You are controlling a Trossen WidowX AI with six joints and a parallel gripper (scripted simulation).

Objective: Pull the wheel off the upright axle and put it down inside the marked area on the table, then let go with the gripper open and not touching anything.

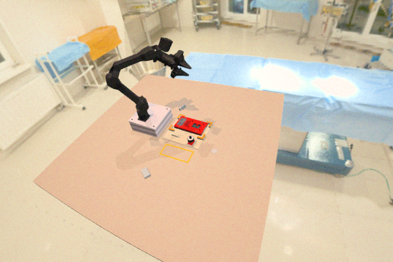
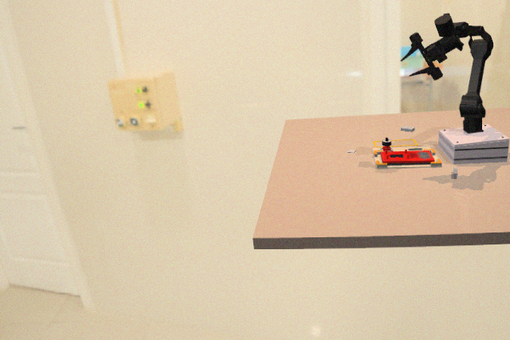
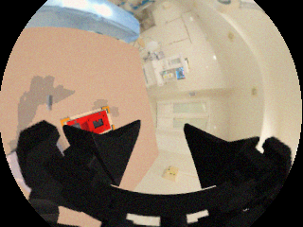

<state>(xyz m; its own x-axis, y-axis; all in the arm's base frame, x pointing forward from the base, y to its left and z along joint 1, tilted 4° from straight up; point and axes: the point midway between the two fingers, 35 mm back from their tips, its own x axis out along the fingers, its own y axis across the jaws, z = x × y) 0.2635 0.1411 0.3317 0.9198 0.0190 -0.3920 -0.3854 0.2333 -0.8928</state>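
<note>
Right now my gripper tip is 35 cm above the grey wheel, 17 cm to the left of it and 4 cm short of it.
</note>
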